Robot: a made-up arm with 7 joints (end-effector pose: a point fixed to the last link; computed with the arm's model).
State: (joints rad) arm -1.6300 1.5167 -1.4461 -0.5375 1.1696 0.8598 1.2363
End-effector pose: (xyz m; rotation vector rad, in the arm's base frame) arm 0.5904 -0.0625 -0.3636 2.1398 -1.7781 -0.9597
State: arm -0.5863 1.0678 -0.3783 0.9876 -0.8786 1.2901 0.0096
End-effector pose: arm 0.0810 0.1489 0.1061 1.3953 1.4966 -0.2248
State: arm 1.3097 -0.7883 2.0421 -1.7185 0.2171 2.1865 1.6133
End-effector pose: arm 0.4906 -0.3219 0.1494 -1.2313 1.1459 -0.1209
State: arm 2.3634 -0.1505 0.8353 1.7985 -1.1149 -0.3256 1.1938
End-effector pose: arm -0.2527 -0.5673 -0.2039 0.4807 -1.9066 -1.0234
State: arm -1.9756 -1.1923 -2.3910 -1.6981 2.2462 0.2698 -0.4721
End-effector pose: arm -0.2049 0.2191 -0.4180 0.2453 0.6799 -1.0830
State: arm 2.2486 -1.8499 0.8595 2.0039 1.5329 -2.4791 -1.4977
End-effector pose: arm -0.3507 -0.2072 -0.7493 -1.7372 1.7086 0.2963
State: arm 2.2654 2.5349 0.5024 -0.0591 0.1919 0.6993 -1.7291
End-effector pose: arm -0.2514 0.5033 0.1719 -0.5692 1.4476 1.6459
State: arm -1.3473 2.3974 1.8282 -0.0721 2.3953 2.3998 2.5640
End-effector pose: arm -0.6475 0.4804 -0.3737 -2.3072 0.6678 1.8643
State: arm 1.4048 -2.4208 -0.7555 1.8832 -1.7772 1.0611 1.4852
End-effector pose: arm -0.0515 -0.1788 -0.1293 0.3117 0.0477 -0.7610
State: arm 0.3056 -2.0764 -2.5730 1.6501 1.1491 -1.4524 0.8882
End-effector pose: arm -0.0155 -0.7932 0.1087 -0.7106 -0.4141 -0.7608
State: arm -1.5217 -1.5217 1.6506 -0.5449 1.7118 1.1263 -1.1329
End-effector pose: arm 0.3274 0.3357 -0.2437 -1.3616 -1.9969 0.0076
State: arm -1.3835 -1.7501 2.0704 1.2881 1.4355 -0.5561 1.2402
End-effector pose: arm 0.2660 0.4975 -0.2299 0.7954 -0.4366 1.8623
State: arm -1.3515 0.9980 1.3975 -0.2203 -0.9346 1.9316 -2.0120
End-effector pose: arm 0.2194 -0.1530 -0.3309 1.2572 1.9371 -1.3050
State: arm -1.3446 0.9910 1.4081 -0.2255 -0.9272 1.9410 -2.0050
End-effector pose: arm 0.2126 -0.1543 -0.3324 1.2763 1.9310 -1.3260
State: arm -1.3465 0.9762 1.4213 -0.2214 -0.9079 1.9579 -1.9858
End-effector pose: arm 0.2001 -0.1632 -0.3297 1.3165 1.9018 -1.3824
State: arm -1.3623 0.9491 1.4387 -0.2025 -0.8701 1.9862 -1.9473
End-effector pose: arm 0.1786 -0.1822 -0.3193 1.3876 1.8314 -1.4930
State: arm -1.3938 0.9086 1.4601 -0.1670 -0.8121 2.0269 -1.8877
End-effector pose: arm 0.1479 -0.2083 -0.2986 1.4883 1.7052 -1.6575
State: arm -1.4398 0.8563 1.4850 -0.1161 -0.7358 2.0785 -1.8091
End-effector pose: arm 0.1107 -0.2346 -0.2664 1.6078 1.5122 -1.8599
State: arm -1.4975 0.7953 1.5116 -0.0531 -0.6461 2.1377 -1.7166
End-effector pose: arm 0.0728 -0.2541 -0.2247 1.7289 1.2517 -2.0729
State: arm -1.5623 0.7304 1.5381 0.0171 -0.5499 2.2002 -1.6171
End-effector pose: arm 0.0415 -0.2633 -0.1788 1.8341 0.9382 -2.2653
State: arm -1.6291 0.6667 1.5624 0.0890 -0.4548 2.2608 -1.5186
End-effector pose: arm 0.0215 -0.2639 -0.1350 1.9108 0.6026 -2.4132
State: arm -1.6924 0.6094 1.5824 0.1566 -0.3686 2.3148 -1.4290
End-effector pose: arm 0.0133 -0.2600 -0.0984 -1.8932 -0.2764 2.4262
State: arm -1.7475 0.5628 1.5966 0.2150 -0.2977 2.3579 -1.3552
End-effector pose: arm 0.0135 -0.2558 -0.0714 -1.8671 -0.0217 2.4135
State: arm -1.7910 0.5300 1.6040 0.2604 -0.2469 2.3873 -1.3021
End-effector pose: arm 0.0176 -0.2536 -0.0536 -1.8454 0.1517 2.3966
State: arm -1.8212 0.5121 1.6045 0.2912 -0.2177 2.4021 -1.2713
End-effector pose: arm 0.0217 -0.2536 -0.0435 -1.8313 0.2469 2.3852
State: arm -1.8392 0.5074 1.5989 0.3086 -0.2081 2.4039 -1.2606
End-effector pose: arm 0.0241 -0.2554 -0.0391 -1.8247 0.2764 2.3828
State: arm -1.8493 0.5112 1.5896 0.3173 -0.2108 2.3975 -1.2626
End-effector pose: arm 0.0250 -0.2583 -0.0381 -1.8231 0.2657 2.3868
